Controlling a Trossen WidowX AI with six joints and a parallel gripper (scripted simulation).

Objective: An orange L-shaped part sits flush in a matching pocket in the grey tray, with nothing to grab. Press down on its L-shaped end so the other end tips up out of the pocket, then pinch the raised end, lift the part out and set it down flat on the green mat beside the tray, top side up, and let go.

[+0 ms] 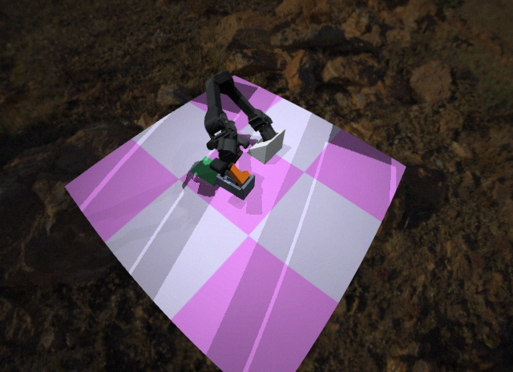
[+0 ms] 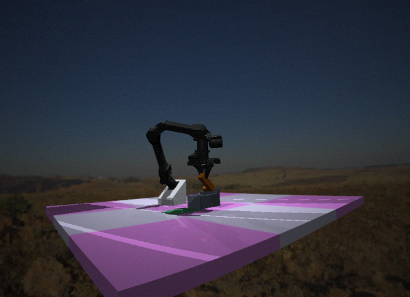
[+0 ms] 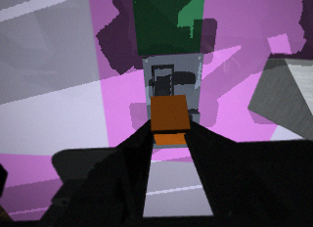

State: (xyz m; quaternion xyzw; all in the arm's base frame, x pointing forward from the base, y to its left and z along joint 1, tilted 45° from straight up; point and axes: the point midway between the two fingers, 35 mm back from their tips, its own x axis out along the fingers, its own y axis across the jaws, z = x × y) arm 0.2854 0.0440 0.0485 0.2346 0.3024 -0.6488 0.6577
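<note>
Right now my gripper tip is 150 mm to the left of the green mat and 160 mm above it. The rest, counted from my gripper tip: orange L-shaped part (20 mm behind, 30 mm to the left, 30 mm below).
</note>
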